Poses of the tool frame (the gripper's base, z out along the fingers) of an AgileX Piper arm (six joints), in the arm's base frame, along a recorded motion.
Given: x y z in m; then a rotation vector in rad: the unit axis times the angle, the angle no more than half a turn.
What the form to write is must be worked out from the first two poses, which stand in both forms.
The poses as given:
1: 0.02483 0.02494 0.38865 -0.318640 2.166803 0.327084
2: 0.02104 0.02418 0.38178 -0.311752 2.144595 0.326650
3: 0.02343 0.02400 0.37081 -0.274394 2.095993 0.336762
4: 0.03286 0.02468 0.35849 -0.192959 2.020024 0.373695
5: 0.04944 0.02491 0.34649 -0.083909 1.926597 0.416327
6: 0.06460 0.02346 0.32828 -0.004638 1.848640 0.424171
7: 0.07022 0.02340 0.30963 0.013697 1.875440 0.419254
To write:
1: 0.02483 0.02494 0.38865 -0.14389 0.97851 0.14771 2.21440
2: 0.02104 0.02418 0.38178 -0.14225 0.97855 0.14905 2.19162
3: 0.02343 0.02400 0.37081 -0.12819 0.97919 0.15733 2.14053
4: 0.03286 0.02468 0.35849 -0.09352 0.97901 0.18111 2.06334
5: 0.04944 0.02491 0.34649 -0.04253 0.97655 0.21103 1.97285
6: 0.06460 0.02346 0.32828 -0.00245 0.97467 0.22364 1.89668
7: 0.07022 0.02340 0.30963 0.00713 0.97589 0.21816 1.92178
